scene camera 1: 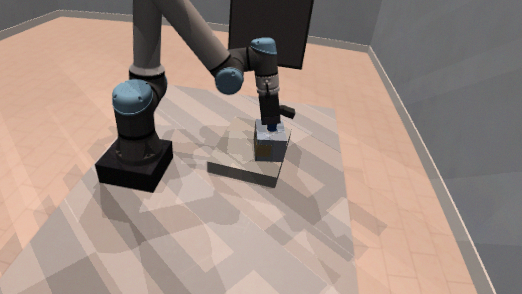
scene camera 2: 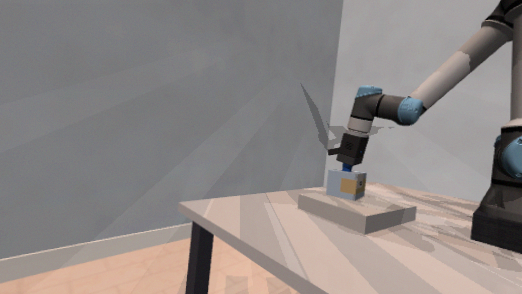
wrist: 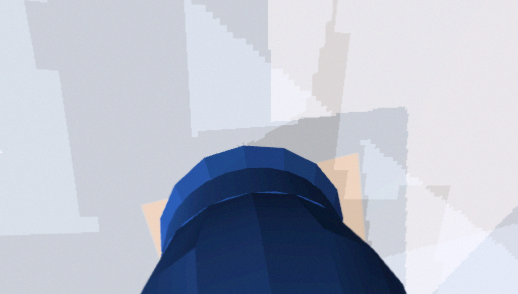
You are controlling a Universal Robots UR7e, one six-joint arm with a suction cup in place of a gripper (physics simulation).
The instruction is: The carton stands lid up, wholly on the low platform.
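Frame: origin at the arm's base, x ahead, y left, z up, level; metres.
Seen in the pictures: hand, its tool point: (scene camera 1: 272, 131) (wrist: 246, 189); arm's base, origin of its link: (scene camera 1: 139, 152) (scene camera 2: 519, 217).
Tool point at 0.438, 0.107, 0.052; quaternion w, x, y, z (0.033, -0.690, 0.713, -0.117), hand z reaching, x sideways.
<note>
Offsets run from my tool point to a thing's top centre, as dx, dy, dz. Level surfaces: height alone.
The carton {-0.008, -0.002, +0.011} (scene camera 1: 270, 146) (scene camera 2: 336, 184) (wrist: 125, 100) is a blue-grey box with an orange patch on one side and a small dark mark on the adjoining side in scene camera 2. It stands upright on the low platform {-0.060, +0.035, -0.078} (scene camera 1: 240, 172) (scene camera 2: 332, 213), close to the platform's right edge in scene camera 1. My gripper (scene camera 1: 272, 127) (scene camera 2: 347, 167) (wrist: 255, 160), a blue suction cup, is pressed on the carton's top face and tilted slightly. In the wrist view the cup partly hides a tan patch on that face. Whether this face is the lid, I cannot tell.
The platform rests on the table {dz -0.126} (scene camera 1: 210, 250) (scene camera 2: 260, 215). The arm's black base block (scene camera 1: 135, 172) (scene camera 2: 492, 227) stands beside the platform, to its left in scene camera 1. A dark upright panel (scene camera 1: 270, 25) stands behind the table. Grey walls rise around the room.
</note>
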